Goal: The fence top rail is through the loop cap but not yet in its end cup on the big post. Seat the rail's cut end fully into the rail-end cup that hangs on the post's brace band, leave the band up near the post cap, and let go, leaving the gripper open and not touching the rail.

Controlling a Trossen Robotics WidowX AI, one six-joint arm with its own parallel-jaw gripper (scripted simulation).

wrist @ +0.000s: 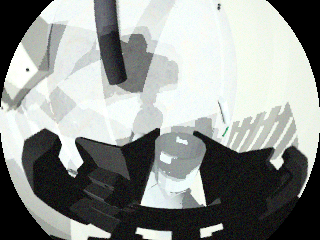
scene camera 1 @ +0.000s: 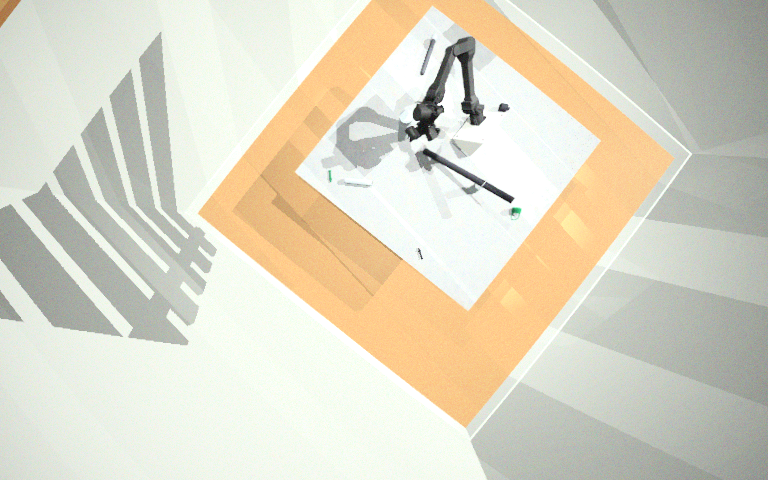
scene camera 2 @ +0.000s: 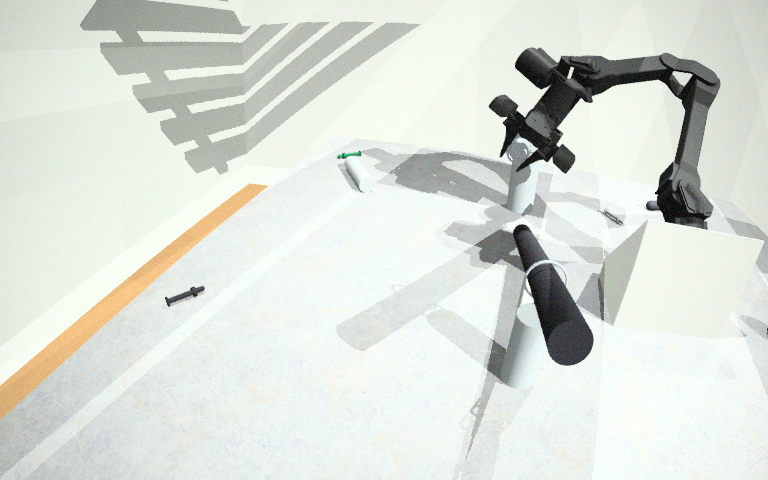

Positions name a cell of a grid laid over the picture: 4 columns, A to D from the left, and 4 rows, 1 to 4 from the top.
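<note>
My gripper (scene camera 2: C2), visible too in the wrist view (wrist: C3). Dark top rail (scene camera 2: C3), small white post (scene camera 2: C3).
</note>
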